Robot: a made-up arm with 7 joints.
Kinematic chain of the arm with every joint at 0, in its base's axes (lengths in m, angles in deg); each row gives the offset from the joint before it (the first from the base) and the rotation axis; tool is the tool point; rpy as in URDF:
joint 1: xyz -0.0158 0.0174 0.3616 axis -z
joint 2: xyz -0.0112 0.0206 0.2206 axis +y
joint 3: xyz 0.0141 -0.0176 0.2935 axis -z
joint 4: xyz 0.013 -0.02 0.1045 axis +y
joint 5: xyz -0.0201 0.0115 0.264 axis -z
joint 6: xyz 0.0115 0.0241 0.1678 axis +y
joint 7: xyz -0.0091 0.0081 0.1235 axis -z
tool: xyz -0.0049 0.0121 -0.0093 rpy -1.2 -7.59 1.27
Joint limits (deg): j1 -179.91..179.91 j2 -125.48..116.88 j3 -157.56..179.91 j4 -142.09..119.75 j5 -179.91..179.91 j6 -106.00..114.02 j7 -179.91..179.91
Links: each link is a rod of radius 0.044 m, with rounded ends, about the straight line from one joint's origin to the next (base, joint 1, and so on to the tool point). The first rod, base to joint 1, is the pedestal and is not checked.
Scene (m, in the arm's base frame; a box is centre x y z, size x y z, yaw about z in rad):
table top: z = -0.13
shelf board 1: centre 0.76 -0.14 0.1 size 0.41 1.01 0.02 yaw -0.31
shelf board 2: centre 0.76 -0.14 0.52 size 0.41 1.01 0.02 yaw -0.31
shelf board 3: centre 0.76 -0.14 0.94 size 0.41 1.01 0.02 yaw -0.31
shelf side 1: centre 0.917 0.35 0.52 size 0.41 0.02 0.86 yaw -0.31
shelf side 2: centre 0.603 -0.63 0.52 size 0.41 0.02 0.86 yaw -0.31
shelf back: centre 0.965 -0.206 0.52 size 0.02 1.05 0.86 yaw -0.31
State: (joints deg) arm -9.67 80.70 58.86 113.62 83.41 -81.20 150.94
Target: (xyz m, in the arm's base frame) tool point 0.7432 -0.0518 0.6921
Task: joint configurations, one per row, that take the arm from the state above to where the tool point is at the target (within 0.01 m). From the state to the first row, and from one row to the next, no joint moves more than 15 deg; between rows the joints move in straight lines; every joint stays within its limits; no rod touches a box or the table.
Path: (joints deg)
1: -15.98 68.05 58.18 114.15 84.04 -84.17 151.13
2: -22.30 55.41 57.50 114.67 84.68 -87.15 151.31
3: -28.61 42.76 56.81 115.20 85.31 -90.12 151.50
4: -34.93 30.11 56.13 115.73 85.95 -93.09 151.68
5: -41.24 17.47 55.45 116.25 86.58 -96.07 151.87
6: -36.08 27.45 57.34 102.63 82.98 -88.89 151.66
7: -30.93 37.43 59.24 89.00 79.38 -81.71 151.46
8: -25.77 47.41 61.13 75.37 75.78 -74.53 151.25
9: -20.62 57.38 63.02 61.74 72.18 -67.35 151.05

